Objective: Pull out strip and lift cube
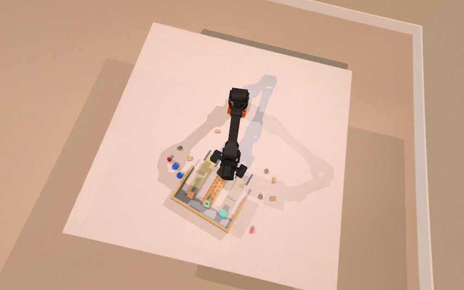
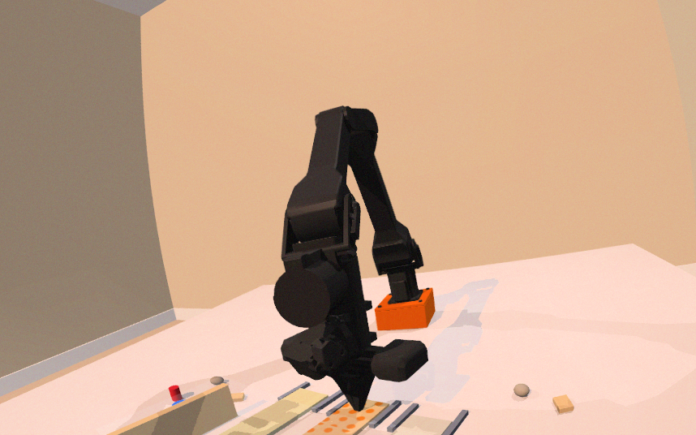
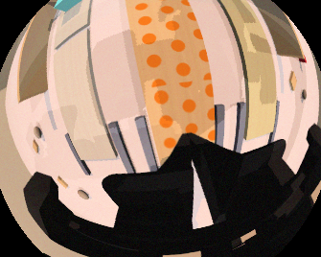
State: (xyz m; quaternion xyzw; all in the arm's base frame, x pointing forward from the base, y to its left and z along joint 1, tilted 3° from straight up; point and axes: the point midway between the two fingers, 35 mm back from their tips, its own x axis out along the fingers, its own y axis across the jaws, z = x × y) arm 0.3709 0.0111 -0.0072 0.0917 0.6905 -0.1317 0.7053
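Now: gripper tip 210 mm short of the labelled cube, 60 mm to the left of it and 20 mm below it. Round my gripper tip: pink block (280 mm ahead, 180 mm to the left); red cylinder (20 mm ahead, 310 mm to the right, 10 mm above).
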